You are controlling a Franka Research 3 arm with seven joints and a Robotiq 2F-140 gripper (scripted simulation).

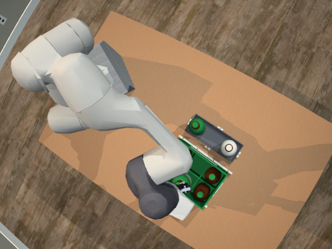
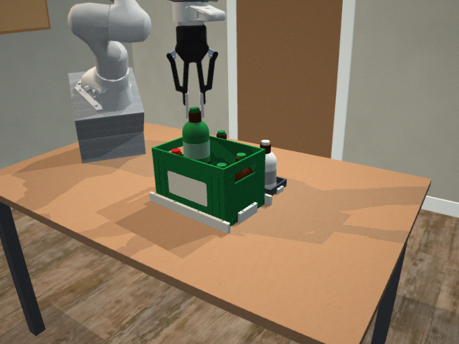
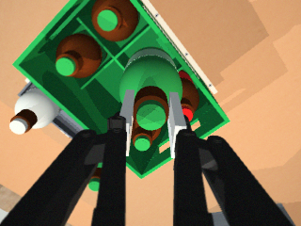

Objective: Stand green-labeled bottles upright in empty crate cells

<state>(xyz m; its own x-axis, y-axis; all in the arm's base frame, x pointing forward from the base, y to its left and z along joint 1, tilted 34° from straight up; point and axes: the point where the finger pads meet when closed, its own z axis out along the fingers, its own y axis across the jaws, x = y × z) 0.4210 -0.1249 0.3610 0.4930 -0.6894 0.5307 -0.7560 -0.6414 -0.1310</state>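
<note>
Now: the green crate 230 mm below my hand, 50 mm to the left of it and 10 mm ahead of it. Also, from my hand: white-labeled bottle 230 mm below, 210 mm to the left, 120 mm ahead; then grey tray 300 mm below, 230 mm to the left, 40 mm ahead.
</note>
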